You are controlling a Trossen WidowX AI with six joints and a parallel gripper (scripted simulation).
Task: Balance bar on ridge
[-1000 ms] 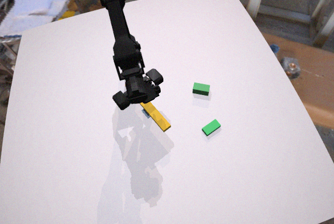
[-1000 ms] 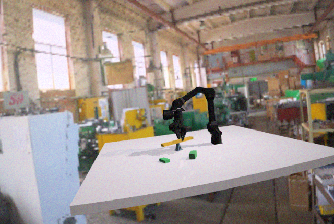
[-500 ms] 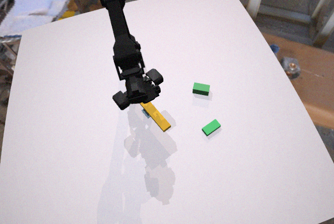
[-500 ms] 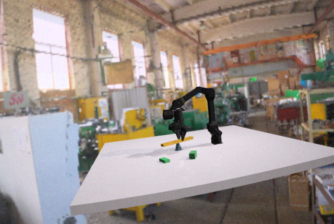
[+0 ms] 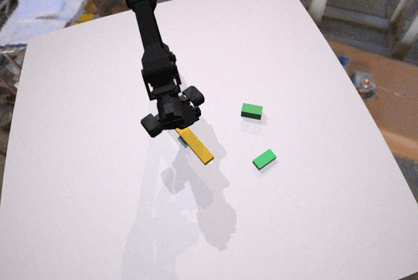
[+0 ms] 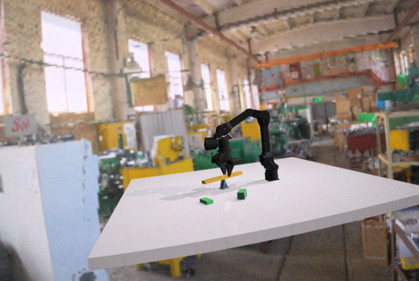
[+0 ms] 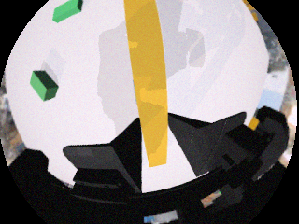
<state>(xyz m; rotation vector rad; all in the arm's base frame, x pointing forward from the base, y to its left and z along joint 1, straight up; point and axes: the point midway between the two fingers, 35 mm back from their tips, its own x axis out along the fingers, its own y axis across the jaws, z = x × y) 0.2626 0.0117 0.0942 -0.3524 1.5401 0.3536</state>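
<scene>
Right now my gripper tip is 3 cm short of the yellow bar and 1 cm to the right of it.
</scene>
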